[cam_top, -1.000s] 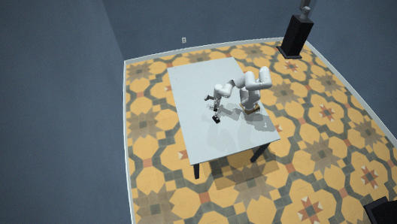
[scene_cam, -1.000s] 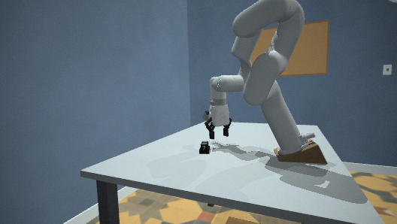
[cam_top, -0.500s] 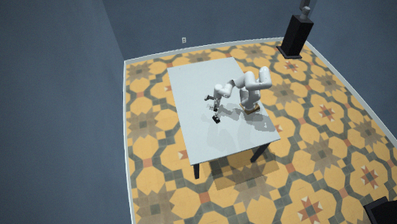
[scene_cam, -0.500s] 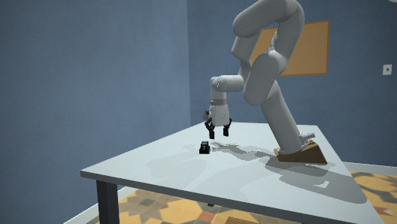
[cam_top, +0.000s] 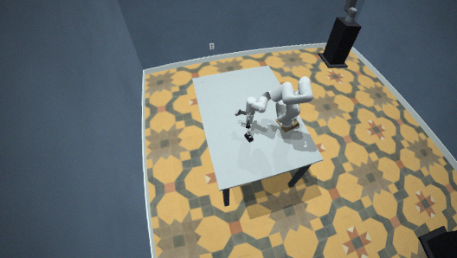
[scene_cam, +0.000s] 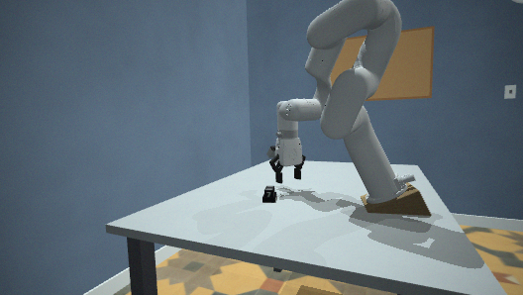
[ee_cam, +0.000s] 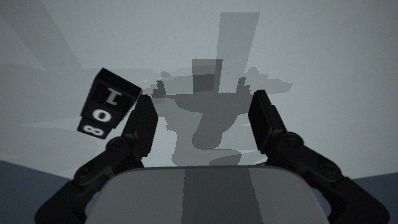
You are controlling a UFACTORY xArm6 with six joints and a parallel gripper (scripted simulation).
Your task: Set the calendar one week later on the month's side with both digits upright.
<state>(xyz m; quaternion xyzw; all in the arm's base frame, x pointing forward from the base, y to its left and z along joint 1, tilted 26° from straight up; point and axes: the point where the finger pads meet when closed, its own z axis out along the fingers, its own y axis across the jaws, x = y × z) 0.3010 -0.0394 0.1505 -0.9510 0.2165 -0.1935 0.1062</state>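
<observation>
Now: hand 11 cm to the right of the black calendar tray, 4 cm above it and 2 cm short of it.
</observation>
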